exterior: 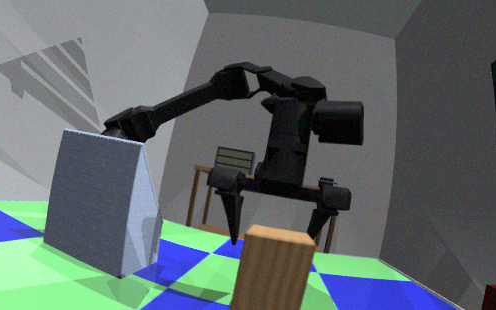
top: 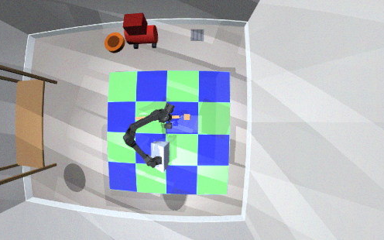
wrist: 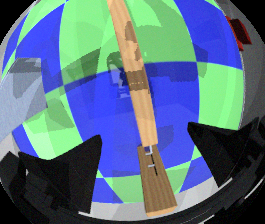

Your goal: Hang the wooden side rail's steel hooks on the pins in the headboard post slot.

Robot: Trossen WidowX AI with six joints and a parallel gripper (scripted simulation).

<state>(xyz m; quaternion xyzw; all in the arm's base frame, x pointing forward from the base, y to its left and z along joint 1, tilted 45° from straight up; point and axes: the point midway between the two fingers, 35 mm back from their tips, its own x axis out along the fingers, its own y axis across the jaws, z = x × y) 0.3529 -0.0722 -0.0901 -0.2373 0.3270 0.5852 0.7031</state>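
The headboard post is 14 cm to the right of my gripper tip, 5 cm below it and 1 cm behind it.
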